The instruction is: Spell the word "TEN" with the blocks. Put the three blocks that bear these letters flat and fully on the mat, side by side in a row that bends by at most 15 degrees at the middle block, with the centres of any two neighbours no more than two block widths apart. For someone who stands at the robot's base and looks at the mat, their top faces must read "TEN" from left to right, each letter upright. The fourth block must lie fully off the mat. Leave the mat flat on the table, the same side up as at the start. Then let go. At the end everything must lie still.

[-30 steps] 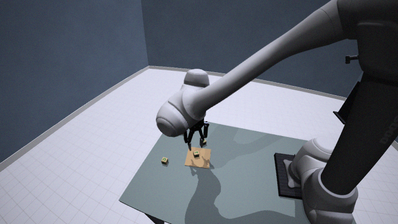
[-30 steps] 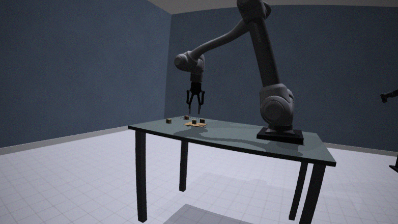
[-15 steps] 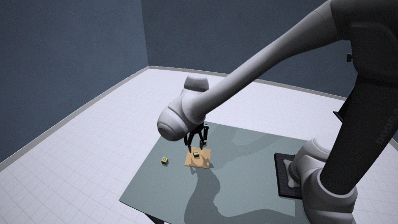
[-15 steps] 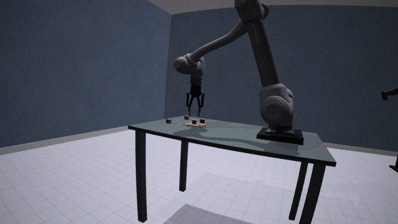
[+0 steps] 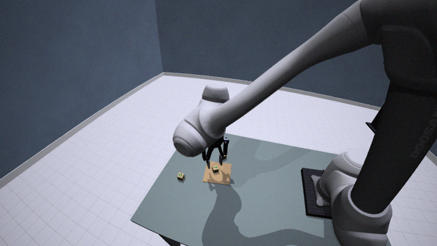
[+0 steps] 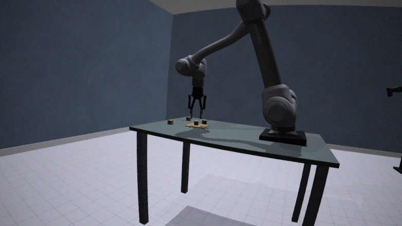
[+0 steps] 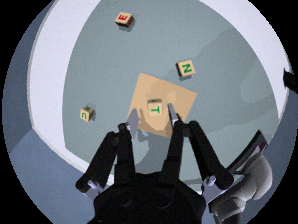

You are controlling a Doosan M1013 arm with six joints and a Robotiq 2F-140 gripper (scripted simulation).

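The block is 60 mm below my hand. Round my hand: tan mat: 80 mm below, 20 mm behind, 10 mm to the left.
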